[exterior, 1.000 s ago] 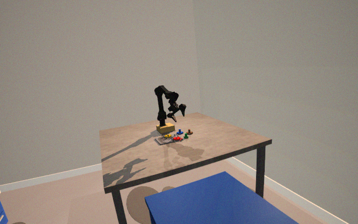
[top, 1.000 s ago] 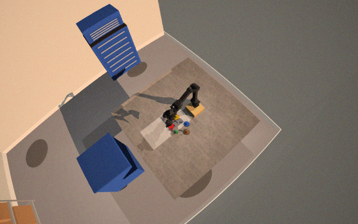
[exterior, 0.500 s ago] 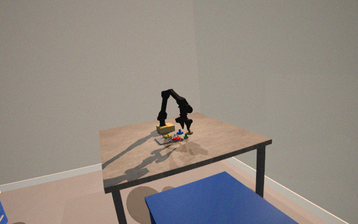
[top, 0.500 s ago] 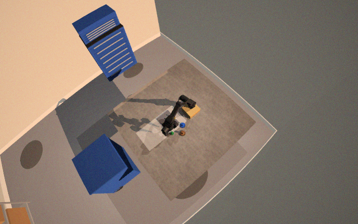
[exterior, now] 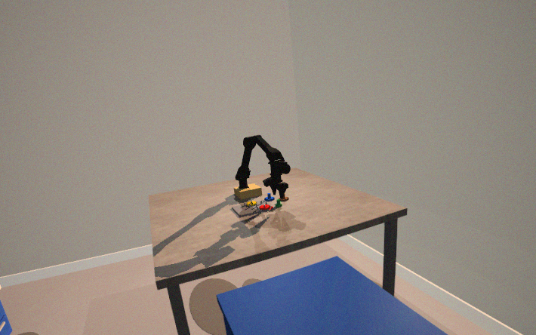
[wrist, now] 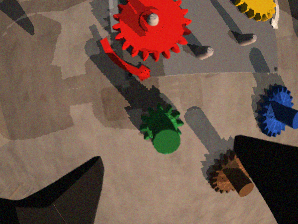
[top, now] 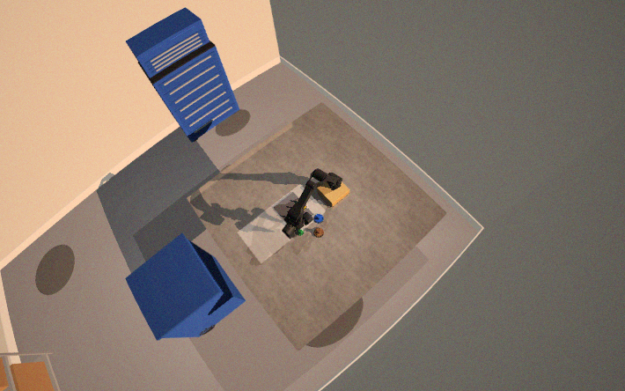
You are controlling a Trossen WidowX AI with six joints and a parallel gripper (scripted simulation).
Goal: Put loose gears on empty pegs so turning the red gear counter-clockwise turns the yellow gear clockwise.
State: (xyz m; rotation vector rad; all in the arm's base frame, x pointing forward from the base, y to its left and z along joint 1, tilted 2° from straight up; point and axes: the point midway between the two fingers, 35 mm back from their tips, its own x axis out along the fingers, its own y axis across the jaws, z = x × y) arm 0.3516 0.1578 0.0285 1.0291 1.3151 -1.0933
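The green gear lies 40 mm below my gripper tip. From my gripper tip the other things lie so: red gear (90 mm to the right, 40 mm below, 20 mm ahead); then blue gear (150 mm behind, 40 mm below, 20 mm to the right); then brown gear (100 mm behind, 60 mm to the left, 40 mm below).
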